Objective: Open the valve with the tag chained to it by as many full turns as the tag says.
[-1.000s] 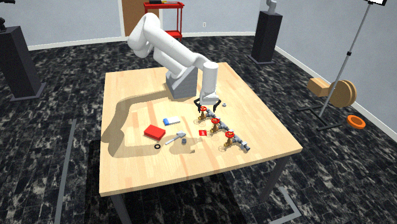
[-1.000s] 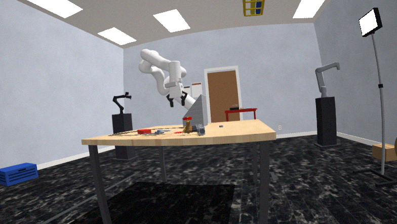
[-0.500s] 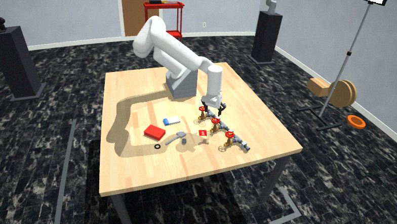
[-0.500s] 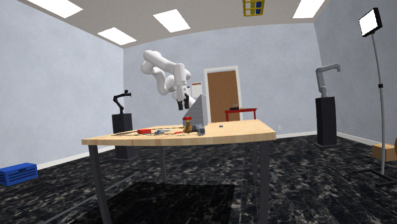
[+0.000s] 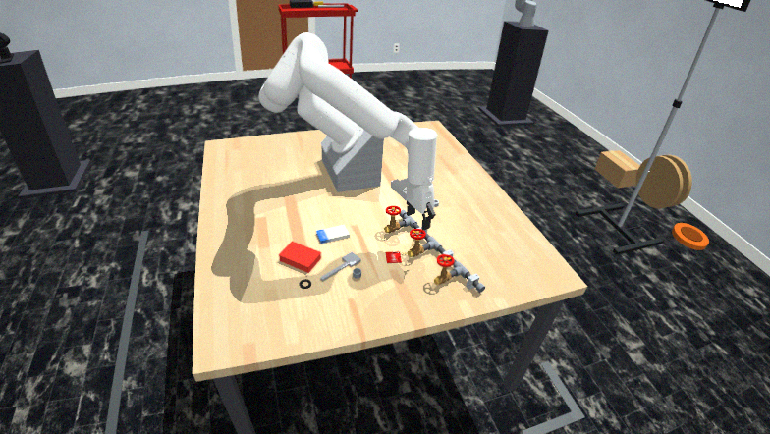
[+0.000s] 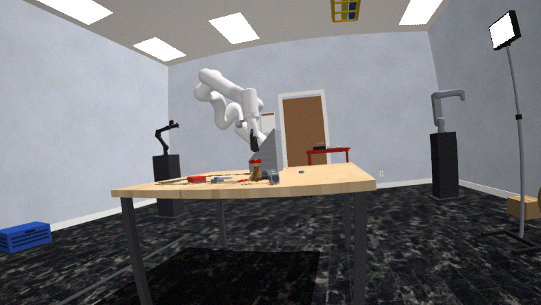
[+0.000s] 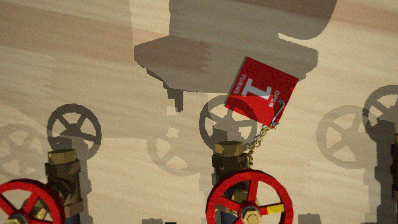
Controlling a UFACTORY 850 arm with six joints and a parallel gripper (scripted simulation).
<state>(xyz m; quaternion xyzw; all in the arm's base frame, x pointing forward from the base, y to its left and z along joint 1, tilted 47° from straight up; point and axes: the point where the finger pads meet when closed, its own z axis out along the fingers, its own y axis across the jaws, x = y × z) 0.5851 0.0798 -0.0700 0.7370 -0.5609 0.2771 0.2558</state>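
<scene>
Now: hand 160 mm above the red tag, 70 mm to the left of it and 10 mm past it. Round my hand: grey cylinder (220 mm to the right, 150 mm below, 60 mm ahead); then grey tool (260 mm to the right, 150 mm below); then white card (260 mm to the right, 160 mm behind, 150 mm below).
</scene>
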